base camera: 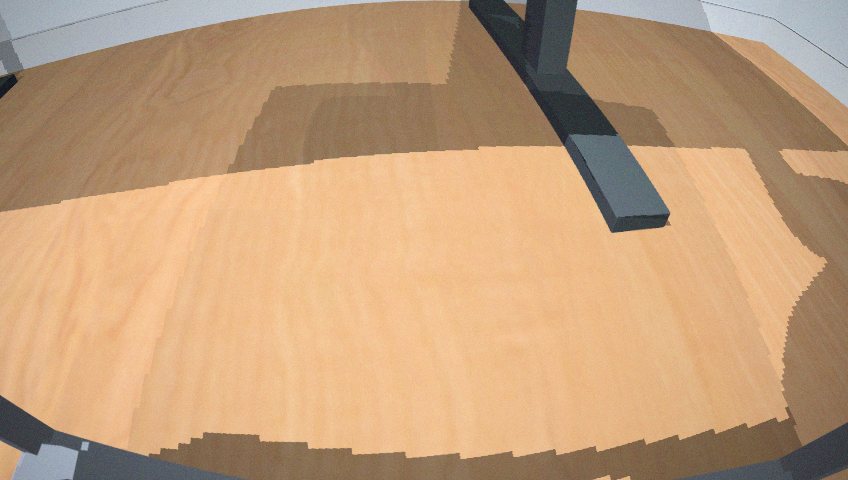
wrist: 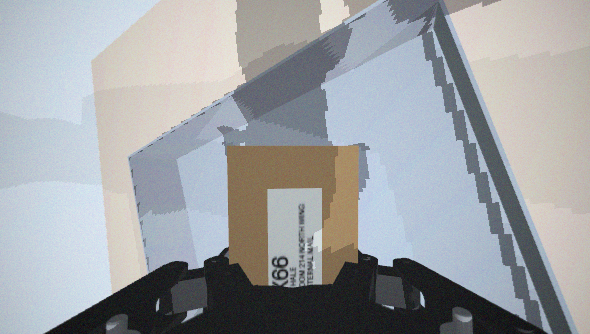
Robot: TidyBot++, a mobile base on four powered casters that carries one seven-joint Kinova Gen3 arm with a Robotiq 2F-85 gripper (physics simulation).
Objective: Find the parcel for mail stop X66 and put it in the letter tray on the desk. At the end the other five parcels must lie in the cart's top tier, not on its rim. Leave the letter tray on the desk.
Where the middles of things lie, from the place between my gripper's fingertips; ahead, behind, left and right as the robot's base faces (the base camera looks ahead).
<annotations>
The grey letter tray (wrist: 435,185) lies 3 cm ahead of my hand and 4 cm below it.
</annotations>
